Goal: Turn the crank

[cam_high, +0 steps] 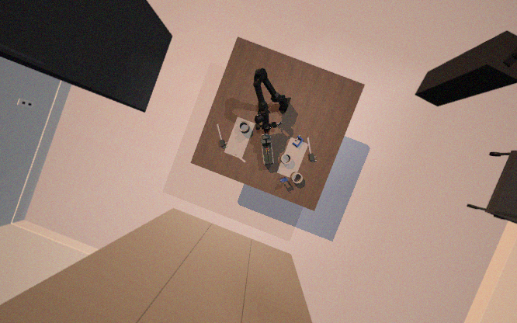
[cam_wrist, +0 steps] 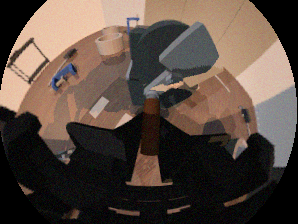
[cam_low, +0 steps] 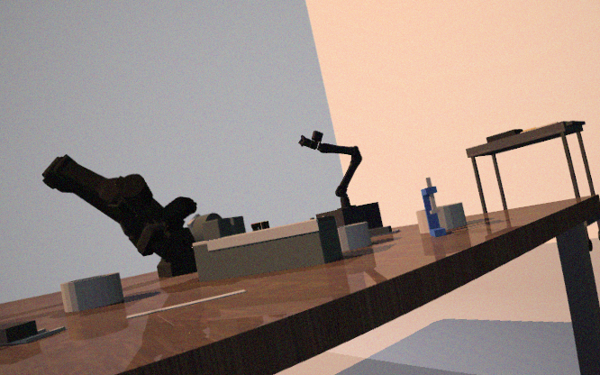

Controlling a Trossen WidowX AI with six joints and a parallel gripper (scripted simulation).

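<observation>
The red pointer lies 13 cm ahead of my gripper tip, 7 cm to the left of it and 5 cm above it. The rest, counted from my gripper tip: crank handle 1 cm behind, 1 cm to the right, 3 cm above; thin white rod 32 cm ahead, 13 cm to the right, 4 cm below.
</observation>
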